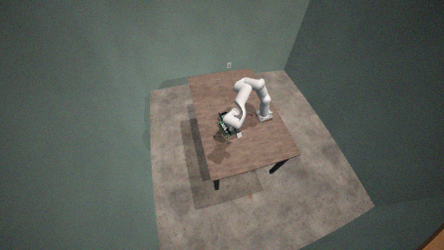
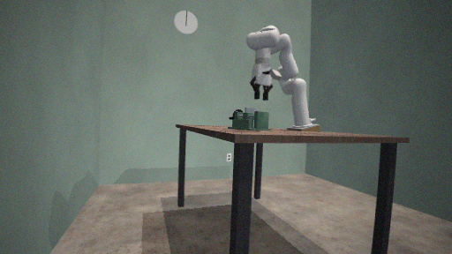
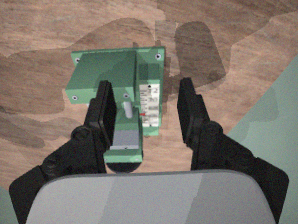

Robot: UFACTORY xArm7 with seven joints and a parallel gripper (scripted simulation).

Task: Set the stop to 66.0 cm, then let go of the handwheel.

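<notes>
My gripper is now 26 cm to the left of the black handwheel, 11 cm above it and 8 cm short of it. From my hand the other things lie so: green stop fixture 14 cm to the right, 8 cm below, 2 cm ahead.
</notes>
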